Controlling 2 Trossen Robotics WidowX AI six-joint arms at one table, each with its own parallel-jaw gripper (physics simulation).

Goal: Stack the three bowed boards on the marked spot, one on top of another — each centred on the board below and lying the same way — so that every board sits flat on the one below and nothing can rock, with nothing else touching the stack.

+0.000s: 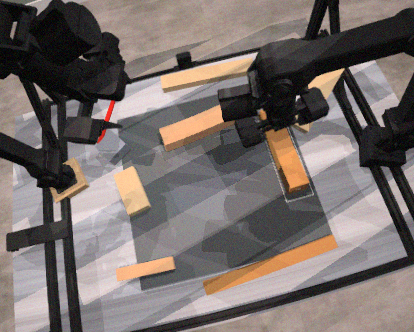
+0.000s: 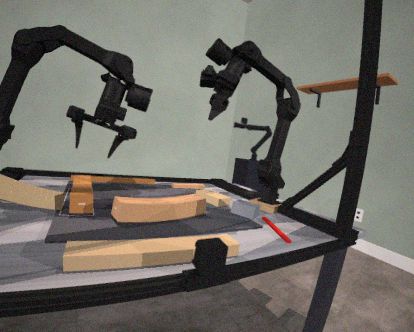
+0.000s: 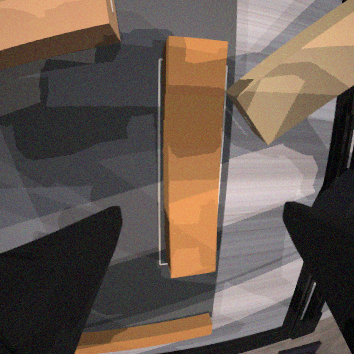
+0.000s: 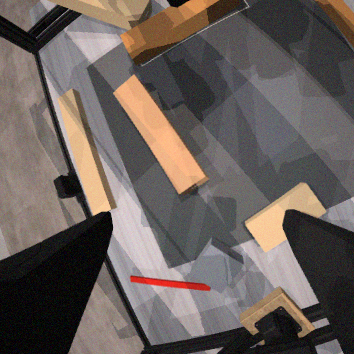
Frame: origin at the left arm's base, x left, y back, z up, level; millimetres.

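Seen in the pictures: left gripper, between the fingertips: (image 1: 281,131) (image 2: 92,153) (image 3: 202,212); right gripper, between the fingertips: (image 1: 125,104) (image 2: 211,115) (image 4: 198,219); left arm's base, origin of its link: (image 1: 386,143); right arm's base, origin of its link: (image 1: 64,179) (image 2: 268,201) (image 4: 277,326).
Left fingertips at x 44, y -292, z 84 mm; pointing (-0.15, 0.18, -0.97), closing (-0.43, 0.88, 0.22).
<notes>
Offsets run from my left fingertips to a thing's top centre. "*": to the spot under its first point.
An orange bowed board @(dy +19, dx -9, dz -84 mm) (image 1: 289,161) (image 2: 81,197) (image 3: 193,158) (image 4: 168,29) lies inside the white marked rectangle (image 1: 299,197) (image 3: 159,158). A second bowed board @(dy -207, dx -55, dz -84 mm) (image 1: 192,126) (image 2: 156,207) (image 4: 159,133) (image 3: 53,28) lies on the dark mat, apart from it. My left gripper (image 1: 275,123) (image 2: 94,149) (image 3: 202,212) hangs open and empty well above the board on the mark. My right gripper (image 1: 107,126) (image 2: 213,113) (image 4: 198,219) is open and empty, high over the table's other end.
A pale board (image 1: 327,82) (image 3: 298,84) (image 2: 49,197) points its end right at the marked board's side. Long boards lie at the back @(* dy -224, dx -238, dz -117 mm) (image 1: 206,74) (image 2: 140,251) and front @(* dy +15, dx +293, dz -116 mm) (image 1: 271,263) (image 3: 147,331). There is also a short block @(dy -370, dx +161, dz -108 mm) (image 1: 131,190) (image 4: 284,215), a thin slat @(dy -290, dx +353, dz -120 mm) (image 1: 144,268) and a red stick @(dy -515, dx -61, dz -135 mm) (image 1: 107,118) (image 2: 276,229) (image 4: 170,283).
</notes>
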